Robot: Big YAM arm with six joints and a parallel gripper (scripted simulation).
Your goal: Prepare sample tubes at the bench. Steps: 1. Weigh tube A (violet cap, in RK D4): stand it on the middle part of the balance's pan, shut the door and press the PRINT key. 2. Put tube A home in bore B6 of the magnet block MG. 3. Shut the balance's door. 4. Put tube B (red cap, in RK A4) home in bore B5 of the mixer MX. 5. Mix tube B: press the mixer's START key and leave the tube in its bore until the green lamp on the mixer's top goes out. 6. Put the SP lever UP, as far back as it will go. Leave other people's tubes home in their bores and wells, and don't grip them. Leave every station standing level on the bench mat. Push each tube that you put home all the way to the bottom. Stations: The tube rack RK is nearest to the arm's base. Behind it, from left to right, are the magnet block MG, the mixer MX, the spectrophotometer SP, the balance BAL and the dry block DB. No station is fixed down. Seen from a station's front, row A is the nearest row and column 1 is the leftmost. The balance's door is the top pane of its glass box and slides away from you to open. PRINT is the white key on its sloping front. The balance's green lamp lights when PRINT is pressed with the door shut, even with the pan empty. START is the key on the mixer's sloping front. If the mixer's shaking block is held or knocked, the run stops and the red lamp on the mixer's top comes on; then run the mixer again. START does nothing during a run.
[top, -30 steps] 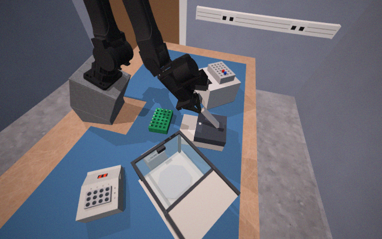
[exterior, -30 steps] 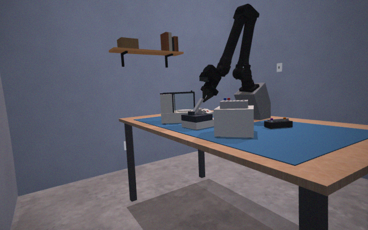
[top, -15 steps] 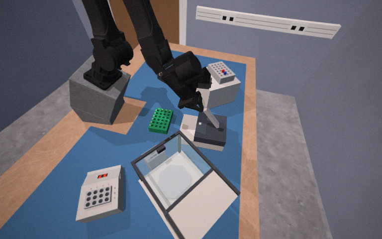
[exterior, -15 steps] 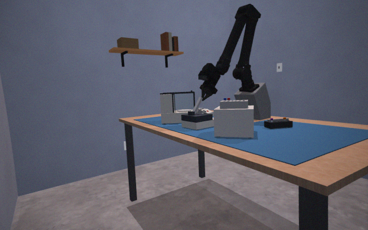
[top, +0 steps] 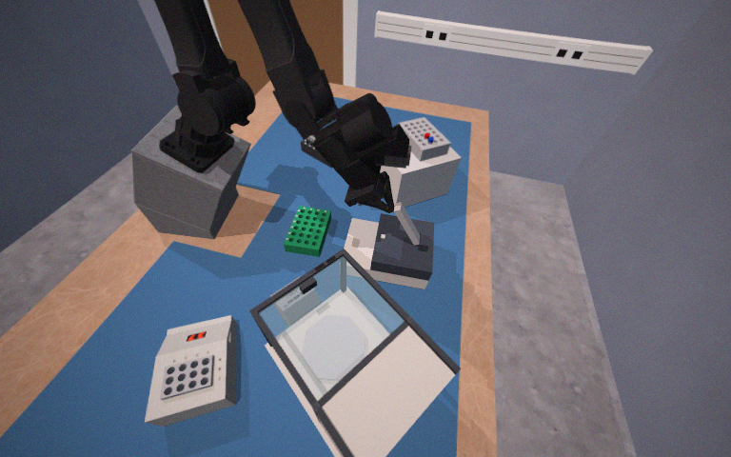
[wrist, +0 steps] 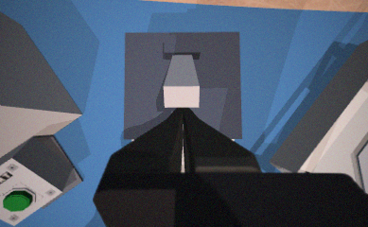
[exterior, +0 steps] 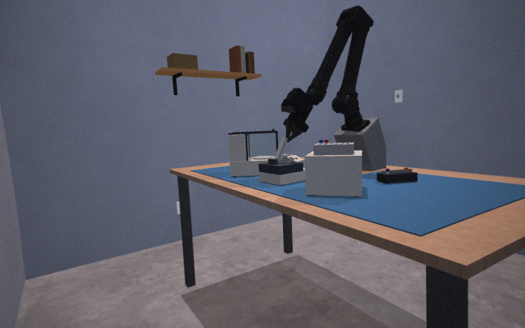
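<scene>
Right now the SP lever is 4 cm below my hand, 4 cm ahead of it and 1 cm to the left of it. From my hand the other things lie so: green rack RK (19 cm behind, 16 cm below); then balance door (24 cm to the right, 4 cm behind, 4 cm above); then green start key (18 cm to the left, 12 cm behind, 11 cm below).
</scene>
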